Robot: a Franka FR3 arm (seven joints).
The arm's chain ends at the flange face. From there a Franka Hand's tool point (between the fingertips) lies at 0.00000 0.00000 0.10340 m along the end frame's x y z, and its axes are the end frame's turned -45 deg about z.
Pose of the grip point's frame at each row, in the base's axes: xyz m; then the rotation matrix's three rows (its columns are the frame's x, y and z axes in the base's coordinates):
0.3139, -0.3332, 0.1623; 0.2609, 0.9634, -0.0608; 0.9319, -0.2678, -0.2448; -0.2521, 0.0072, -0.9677
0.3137, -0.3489, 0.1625; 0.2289, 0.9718, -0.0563; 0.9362, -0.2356, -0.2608; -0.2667, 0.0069, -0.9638
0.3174, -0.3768, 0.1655; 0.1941, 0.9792, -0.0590; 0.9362, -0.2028, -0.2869; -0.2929, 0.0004, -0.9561
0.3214, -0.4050, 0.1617; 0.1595, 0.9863, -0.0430; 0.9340, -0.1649, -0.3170; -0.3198, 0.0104, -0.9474
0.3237, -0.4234, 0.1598; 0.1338, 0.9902, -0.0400; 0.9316, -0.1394, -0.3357; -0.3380, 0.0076, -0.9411
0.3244, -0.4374, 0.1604; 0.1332, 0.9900, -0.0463; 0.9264, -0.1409, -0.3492; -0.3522, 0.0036, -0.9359
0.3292, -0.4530, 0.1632; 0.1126, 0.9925, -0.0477; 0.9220, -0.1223, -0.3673; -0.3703, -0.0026, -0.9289
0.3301, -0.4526, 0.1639; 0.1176, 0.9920, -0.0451; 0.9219, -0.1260, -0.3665; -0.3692, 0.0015, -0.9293
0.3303, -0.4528, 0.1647; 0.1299, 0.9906, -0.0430; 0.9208, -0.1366, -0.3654; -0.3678, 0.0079, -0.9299
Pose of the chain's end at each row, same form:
0.3202, -0.3079, 0.2624; 0.8657, 0.4967, -0.0608; 0.4696, -0.8483, -0.2448; -0.1732, 0.1834, -0.9677
0.3195, -0.3219, 0.2622; 0.8490, 0.5253, -0.0563; 0.4954, -0.8286, -0.2608; -0.1837, 0.1935, -0.9638
0.3235, -0.3471, 0.2644; 0.8296, 0.5551, -0.0590; 0.5186, -0.8054, -0.2869; -0.2068, 0.2074, -0.9561
0.3258, -0.3722, 0.2597; 0.8102, 0.5846, -0.0430; 0.5438, -0.7770, -0.3170; -0.2188, 0.2335, -0.9474
0.3278, -0.3887, 0.2571; 0.7948, 0.6056, -0.0400; 0.5602, -0.7573, -0.3357; -0.2336, 0.2444, -0.9411
0.3292, -0.4013, 0.2572; 0.7942, 0.6058, -0.0463; 0.5554, -0.7547, -0.3492; -0.2465, 0.2516, -0.9359
0.3341, -0.4150, 0.2592; 0.7814, 0.6222, -0.0477; 0.5655, -0.7384, -0.3673; -0.2637, 0.2600, -0.9289
0.3348, -0.4147, 0.2600; 0.7846, 0.6183, -0.0451; 0.5628, -0.7410, -0.3665; -0.2600, 0.2621, -0.9293
0.3347, -0.4150, 0.2609; 0.7923, 0.6086, -0.0430; 0.5545, -0.7477, -0.3654; -0.2545, 0.2657, -0.9299

